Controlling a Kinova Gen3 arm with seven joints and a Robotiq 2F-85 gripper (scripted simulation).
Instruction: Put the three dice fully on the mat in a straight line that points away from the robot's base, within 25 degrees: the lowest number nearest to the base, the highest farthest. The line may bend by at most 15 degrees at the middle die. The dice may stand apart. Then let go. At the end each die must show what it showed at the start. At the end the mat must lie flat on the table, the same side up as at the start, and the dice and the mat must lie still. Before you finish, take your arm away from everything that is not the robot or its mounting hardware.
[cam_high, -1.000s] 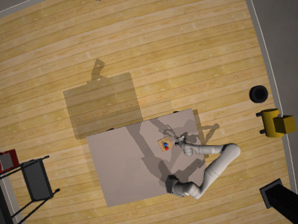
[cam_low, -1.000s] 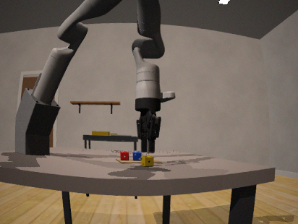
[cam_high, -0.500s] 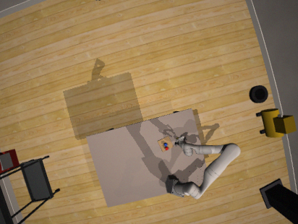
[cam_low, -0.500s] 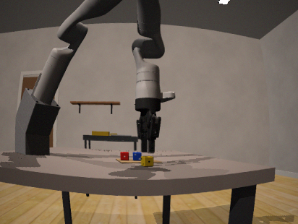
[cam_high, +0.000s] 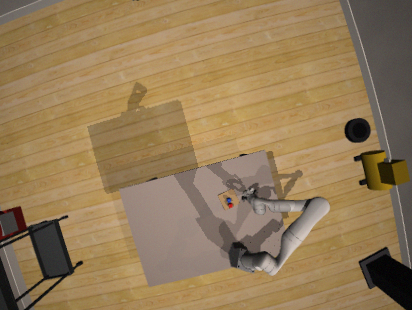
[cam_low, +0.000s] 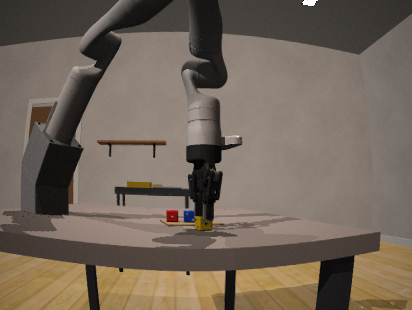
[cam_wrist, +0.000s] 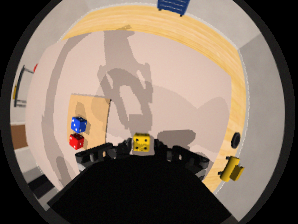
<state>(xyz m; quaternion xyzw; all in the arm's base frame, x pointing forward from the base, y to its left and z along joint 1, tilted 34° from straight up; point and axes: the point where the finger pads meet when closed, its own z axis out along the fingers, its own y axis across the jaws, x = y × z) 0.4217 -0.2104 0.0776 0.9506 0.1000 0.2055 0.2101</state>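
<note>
My hand is 20 mm above the yellow die. Also, from my hand: red die 170 mm to the left, 40 mm behind, 20 mm below; tan mat 160 mm to the left, 40 mm below, 10 mm ahead; blue die 160 mm to the left, 20 mm below, 10 mm ahead.
</note>
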